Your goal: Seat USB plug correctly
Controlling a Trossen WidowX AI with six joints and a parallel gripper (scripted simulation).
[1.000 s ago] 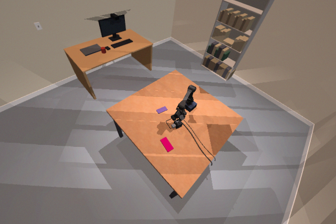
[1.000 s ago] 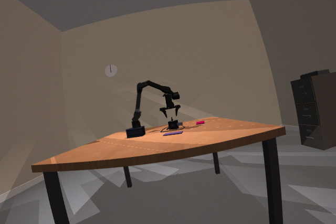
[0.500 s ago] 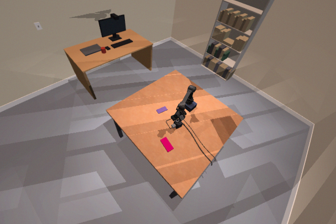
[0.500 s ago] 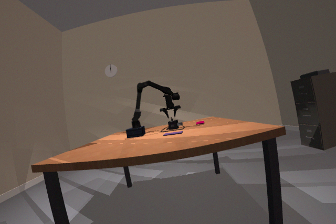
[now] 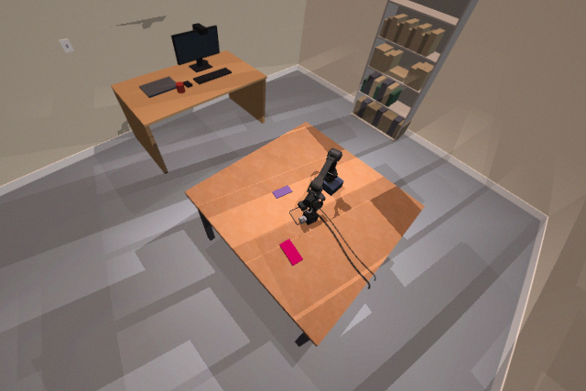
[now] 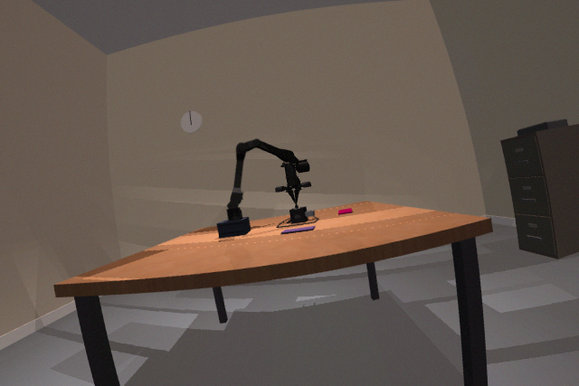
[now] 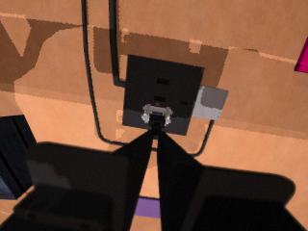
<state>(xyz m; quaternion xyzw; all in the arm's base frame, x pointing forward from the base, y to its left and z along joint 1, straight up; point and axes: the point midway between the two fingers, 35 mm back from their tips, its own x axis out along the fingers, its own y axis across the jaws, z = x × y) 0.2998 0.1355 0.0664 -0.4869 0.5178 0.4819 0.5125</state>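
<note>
Now: gripper tip 20 mm above the usb plug. Round my gripper tip: purple flat block: 260 mm to the right, 100 mm below, 40 mm ahead; then magenta flat block: 250 mm ahead, 160 mm to the left, 100 mm below.
</note>
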